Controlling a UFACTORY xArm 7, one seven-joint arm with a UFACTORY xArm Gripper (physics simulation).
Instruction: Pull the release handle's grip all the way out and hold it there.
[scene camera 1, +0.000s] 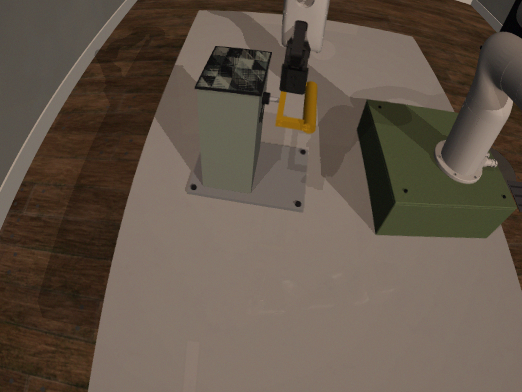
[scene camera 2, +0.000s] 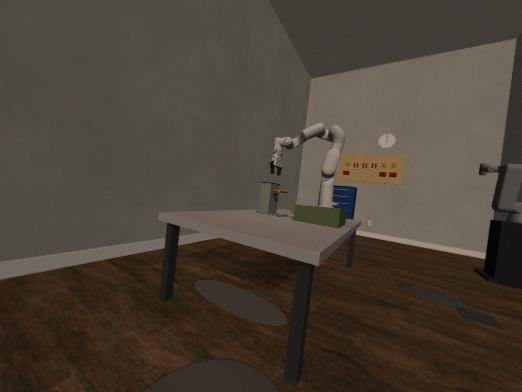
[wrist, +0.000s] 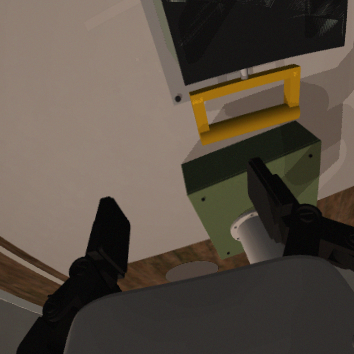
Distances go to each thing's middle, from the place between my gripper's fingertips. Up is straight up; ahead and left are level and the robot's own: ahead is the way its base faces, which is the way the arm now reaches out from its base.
Scene:
I see my gripper 5 cm short of the grey base plate (scene camera 1: 279, 182), 9 cm to the left of it and 33 cm above it.

